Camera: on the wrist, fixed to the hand. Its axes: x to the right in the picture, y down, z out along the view.
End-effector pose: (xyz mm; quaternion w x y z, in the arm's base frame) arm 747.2 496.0 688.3 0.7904 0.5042 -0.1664 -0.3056
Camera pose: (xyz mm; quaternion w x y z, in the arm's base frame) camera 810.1 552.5 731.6 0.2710 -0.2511 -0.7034 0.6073
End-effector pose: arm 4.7 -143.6 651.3 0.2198 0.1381 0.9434 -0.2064
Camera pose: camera 3.5 -50.1 668.1 0.4703 0.8453 -0.1725 0.1861
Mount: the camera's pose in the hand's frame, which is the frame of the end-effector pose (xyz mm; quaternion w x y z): 9.0 76.0 -56.3 0.0190 -0.0191 -0.2814 0.9592
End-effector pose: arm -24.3 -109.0 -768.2 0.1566 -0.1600 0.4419 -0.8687
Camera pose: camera -45.9 -114.9 -860.5 0.9575 0.1734 0.1344 0.1872
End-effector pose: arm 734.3 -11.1 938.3 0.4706 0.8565 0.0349 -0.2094
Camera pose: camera 780.4 -8.3 1021.4 0.2360 -0.0182 -0.9493 0.2071
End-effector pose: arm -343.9 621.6 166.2 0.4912 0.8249 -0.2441 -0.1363
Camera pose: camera -330.6 628.4 260.0 0.0871 -0.2662 -0.9316 0.2318
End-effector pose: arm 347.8 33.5 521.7 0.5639 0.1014 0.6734 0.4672
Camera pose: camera 267.0 51.7 568.1 0.2460 -0.7686 0.2521 -0.5341
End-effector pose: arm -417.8 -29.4 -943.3 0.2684 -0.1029 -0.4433 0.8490
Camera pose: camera -429.8 -20.4 -1037.1 0.9360 0.1934 0.0015 -0.2941
